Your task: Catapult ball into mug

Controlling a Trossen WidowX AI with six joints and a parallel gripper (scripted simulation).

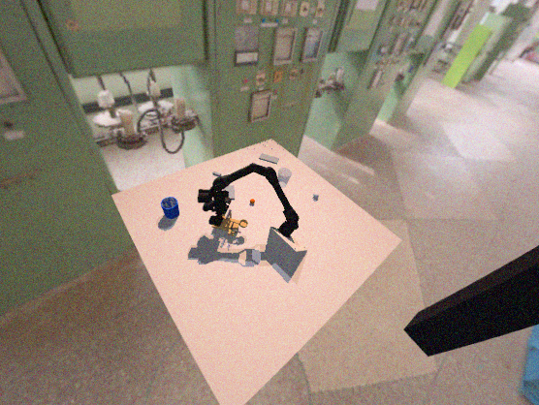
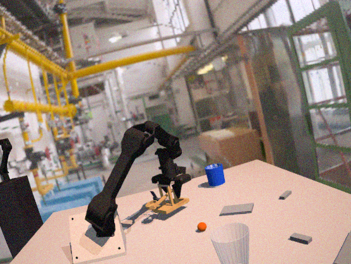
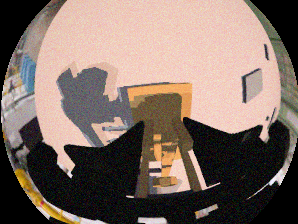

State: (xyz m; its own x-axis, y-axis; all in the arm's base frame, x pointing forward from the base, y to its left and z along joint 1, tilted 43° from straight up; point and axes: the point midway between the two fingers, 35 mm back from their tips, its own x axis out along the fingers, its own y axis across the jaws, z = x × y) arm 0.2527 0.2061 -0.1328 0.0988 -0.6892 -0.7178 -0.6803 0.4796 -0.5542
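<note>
My gripper tip is now 7 cm short of the orange ball, 25 cm to the left of it and 4 cm above it. From my gripper tip the other things lie so: wooden catapult: 6 cm behind, 4 cm to the right, 2 cm above; blue mug: 22 cm ahead, 21 cm to the left, 3 cm below; clear cup: 12 cm ahead, 53 cm to the right, 3 cm below.
</note>
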